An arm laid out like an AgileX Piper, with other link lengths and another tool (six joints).
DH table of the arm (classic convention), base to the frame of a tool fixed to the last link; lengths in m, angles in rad. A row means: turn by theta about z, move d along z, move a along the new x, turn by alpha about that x. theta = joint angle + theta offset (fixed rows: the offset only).
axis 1: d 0.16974, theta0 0, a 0, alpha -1.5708
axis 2: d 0, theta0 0.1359, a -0.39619, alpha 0
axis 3: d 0, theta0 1.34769, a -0.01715, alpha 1.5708
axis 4: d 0.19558, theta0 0, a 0, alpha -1.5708
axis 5: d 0, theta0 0, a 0, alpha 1.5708
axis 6: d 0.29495, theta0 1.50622, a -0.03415, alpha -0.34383
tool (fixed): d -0.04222, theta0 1.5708, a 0, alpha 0
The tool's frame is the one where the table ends.
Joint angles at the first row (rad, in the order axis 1, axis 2, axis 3, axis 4, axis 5, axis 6):
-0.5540 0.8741 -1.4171 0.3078 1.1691 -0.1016
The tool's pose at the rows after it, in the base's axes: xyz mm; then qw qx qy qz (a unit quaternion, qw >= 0):
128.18 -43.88 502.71 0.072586 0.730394 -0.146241 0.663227
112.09 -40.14 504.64 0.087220 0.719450 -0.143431 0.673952
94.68 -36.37 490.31 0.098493 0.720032 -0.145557 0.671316
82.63 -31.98 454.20 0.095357 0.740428 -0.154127 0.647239
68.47 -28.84 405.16 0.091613 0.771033 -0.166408 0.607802
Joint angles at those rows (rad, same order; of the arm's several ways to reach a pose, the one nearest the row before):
-0.5540 0.8153 -1.4180 0.2737 1.1719 -0.0714
-0.5540 0.7670 -1.4085 0.2513 1.1719 -0.0657
-0.5540 0.7110 -1.3537 0.2264 1.1719 -0.0611
-0.5540 0.6647 -1.2426 0.2155 1.1719 -0.0610
-0.5540 0.6216 -1.0984 0.1957 1.1719 -0.0610

